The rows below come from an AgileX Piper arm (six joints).
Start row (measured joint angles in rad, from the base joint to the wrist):
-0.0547 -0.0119 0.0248 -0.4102 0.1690 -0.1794
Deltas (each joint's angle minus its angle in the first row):
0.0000 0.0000 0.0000 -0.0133 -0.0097 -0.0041
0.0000 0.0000 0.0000 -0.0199 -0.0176 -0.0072
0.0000 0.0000 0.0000 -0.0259 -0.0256 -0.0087
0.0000 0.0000 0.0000 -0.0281 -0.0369 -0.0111
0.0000 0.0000 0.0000 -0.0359 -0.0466 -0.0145
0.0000 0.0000 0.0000 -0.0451 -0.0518 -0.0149
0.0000 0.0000 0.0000 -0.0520 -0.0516 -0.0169
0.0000 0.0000 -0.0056 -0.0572 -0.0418 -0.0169
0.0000 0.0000 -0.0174 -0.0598 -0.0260 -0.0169
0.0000 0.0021 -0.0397 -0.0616 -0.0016 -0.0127
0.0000 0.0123 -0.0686 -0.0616 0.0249 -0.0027
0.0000 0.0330 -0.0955 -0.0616 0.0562 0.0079
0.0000 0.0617 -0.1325 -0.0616 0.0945 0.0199
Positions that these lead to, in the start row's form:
-0.0547 -0.0119 0.0248 -0.4235 0.1593 -0.1835
-0.0547 -0.0119 0.0248 -0.4301 0.1514 -0.1866
-0.0547 -0.0119 0.0248 -0.4361 0.1434 -0.1881
-0.0547 -0.0119 0.0248 -0.4383 0.1321 -0.1905
-0.0547 -0.0119 0.0248 -0.4461 0.1224 -0.1939
-0.0547 -0.0119 0.0248 -0.4553 0.1172 -0.1943
-0.0547 -0.0119 0.0248 -0.4622 0.1174 -0.1963
-0.0547 -0.0119 0.0192 -0.4674 0.1272 -0.1963
-0.0547 -0.0119 0.0074 -0.4700 0.1430 -0.1963
-0.0547 -0.0098 -0.0149 -0.4718 0.1674 -0.1921
-0.0547 0.0004 -0.0438 -0.4718 0.1939 -0.1821
-0.0547 0.0211 -0.0707 -0.4718 0.2252 -0.1715
-0.0547 0.0498 -0.1077 -0.4718 0.2635 -0.1595

